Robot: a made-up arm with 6 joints.
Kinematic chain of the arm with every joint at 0, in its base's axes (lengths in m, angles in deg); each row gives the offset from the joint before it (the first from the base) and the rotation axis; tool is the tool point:
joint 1: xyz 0 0 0.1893 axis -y
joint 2: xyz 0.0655 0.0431 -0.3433 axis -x
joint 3: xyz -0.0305 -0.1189 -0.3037 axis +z
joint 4: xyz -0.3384 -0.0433 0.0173 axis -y
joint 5: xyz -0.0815 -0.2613 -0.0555 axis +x
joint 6: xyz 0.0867 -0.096 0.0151 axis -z
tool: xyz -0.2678 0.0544 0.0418
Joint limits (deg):
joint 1: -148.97..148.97
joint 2: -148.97..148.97
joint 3: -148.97..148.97
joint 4: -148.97..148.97
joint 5: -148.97..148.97
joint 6: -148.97..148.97
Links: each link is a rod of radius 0.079 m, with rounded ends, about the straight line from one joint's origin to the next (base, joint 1, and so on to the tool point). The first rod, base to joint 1, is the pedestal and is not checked.
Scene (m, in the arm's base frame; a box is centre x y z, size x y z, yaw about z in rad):
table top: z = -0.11
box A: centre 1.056 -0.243 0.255 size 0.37 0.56 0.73 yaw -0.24
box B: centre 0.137 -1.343 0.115 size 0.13 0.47 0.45 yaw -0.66
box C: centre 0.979 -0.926 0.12 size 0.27 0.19 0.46 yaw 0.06
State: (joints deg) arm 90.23 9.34 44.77 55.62 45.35 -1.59
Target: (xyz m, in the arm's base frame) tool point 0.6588 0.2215 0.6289
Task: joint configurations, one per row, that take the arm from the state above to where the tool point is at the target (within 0.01 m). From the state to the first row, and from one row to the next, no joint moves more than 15 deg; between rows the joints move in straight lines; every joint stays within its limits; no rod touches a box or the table.
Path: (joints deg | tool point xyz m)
1: 96.08 11.24 39.85 58.86 44.45 11.77 | 0.7100 -0.7131 0.1615
2: 101.94 13.14 34.93 62.10 43.55 25.12 | 0.6721 -0.6735 0.1489
3: 107.79 15.03 30.02 65.34 42.65 38.48 | 0.6391 -0.6223 0.1431
4: 113.65 16.93 25.10 68.58 41.74 51.83 | 0.6080 -0.5648 0.1454
5: 119.50 18.83 20.18 71.82 40.84 65.19 | 0.5759 -0.5061 0.1544
6: 125.35 20.73 15.26 75.06 39.94 78.55 | 0.5415 -0.4507 0.1674
7: 133.36 7.54 13.72 76.15 32.82 70.87 | 0.6566 -0.3963 0.3439
8: 141.37 -5.65 12.17 77.24 25.71 63.20 | 0.7109 -0.3036 0.5376
9: 143.27 -17.12 6.07 76.89 18.42 62.17 | 0.7399 -0.1666 0.5962
10: 145.17 -28.59 -0.04 76.54 11.13 61.13 | 0.7371 -0.0271 0.6314
11: 147.07 -40.06 -6.14 76.19 3.85 60.09 | 0.7079 0.1048 0.6420
12: 148.97 -51.53 -12.24 75.84 -3.44 59.05 | 0.6588 0.2215 0.6289

